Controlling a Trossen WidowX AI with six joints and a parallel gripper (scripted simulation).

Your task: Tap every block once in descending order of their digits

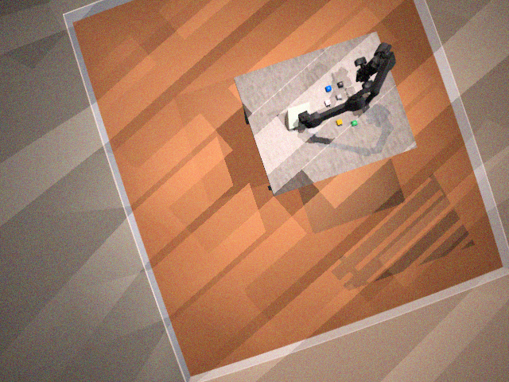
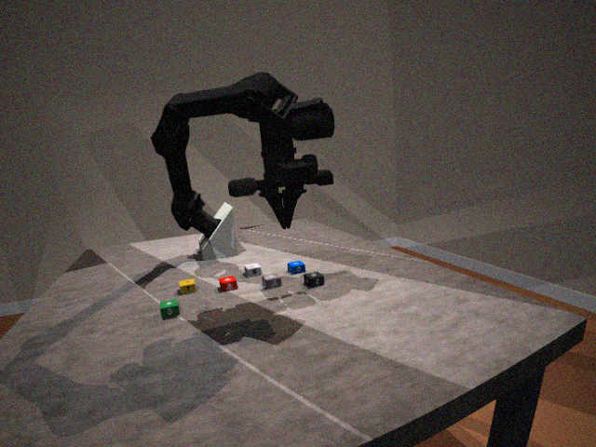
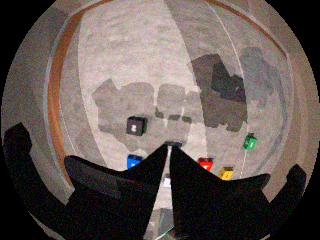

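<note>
Now: the black block 120 mm below my gripper tip, 70 mm to the left of it and 20 mm behind it. Round my gripper tip: grey block 120 mm below, 70 mm behind, 10 mm to the right; then blue block 120 mm below, 120 mm behind, 70 mm to the left; then red block 120 mm below, 110 mm behind, 100 mm to the right.
</note>
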